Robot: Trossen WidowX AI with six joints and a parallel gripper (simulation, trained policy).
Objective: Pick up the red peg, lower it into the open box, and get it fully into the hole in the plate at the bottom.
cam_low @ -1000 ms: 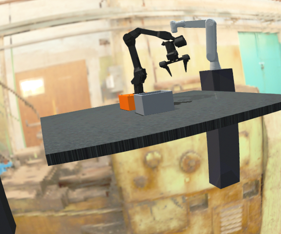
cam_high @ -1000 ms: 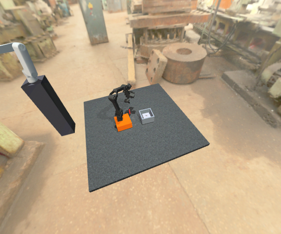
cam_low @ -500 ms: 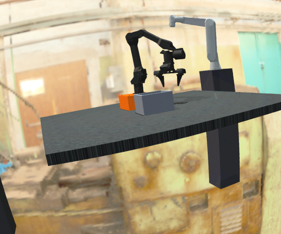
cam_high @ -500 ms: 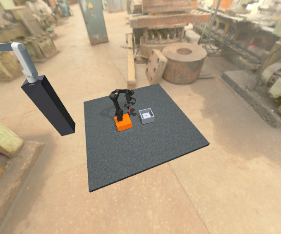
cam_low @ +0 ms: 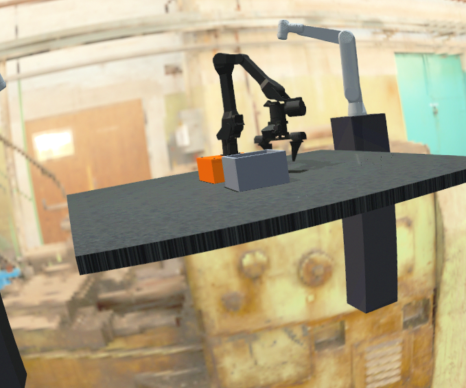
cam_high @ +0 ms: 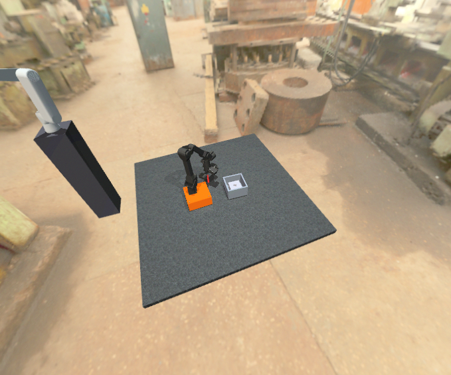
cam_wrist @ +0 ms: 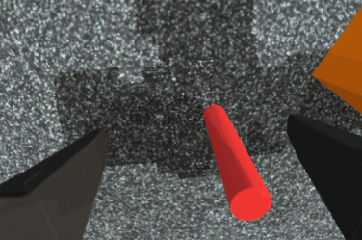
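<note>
Now: gripper tip 20 mm past the red peg. From my gripper tip the other things lie so: grey box (170 mm ahead, 160 mm to the right, 10 mm below).
</note>
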